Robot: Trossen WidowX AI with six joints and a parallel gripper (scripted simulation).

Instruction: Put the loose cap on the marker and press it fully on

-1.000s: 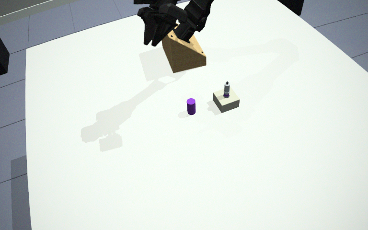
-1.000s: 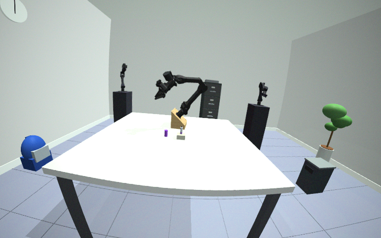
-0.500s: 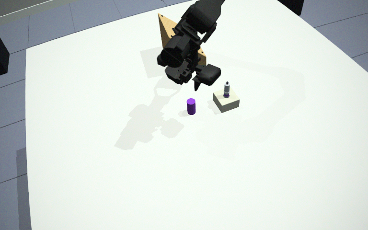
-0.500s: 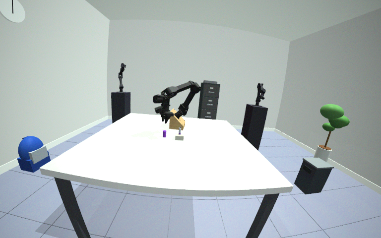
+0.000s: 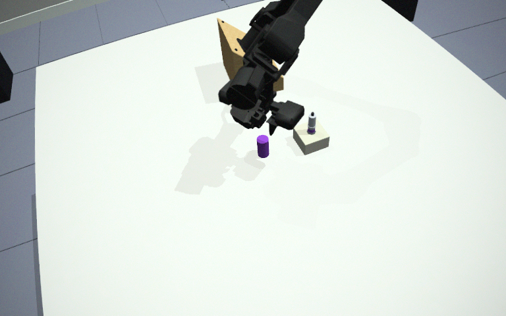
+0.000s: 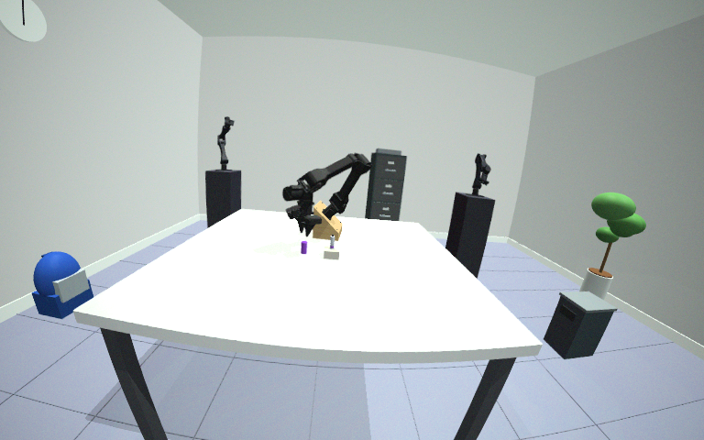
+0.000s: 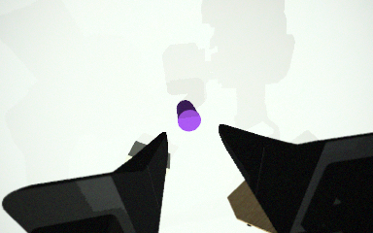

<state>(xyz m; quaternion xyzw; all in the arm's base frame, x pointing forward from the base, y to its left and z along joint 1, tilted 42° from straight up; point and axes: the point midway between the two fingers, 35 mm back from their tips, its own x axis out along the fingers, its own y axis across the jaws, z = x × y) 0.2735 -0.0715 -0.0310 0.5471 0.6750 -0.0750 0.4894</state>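
The purple cap is 60 mm below my gripper tip.
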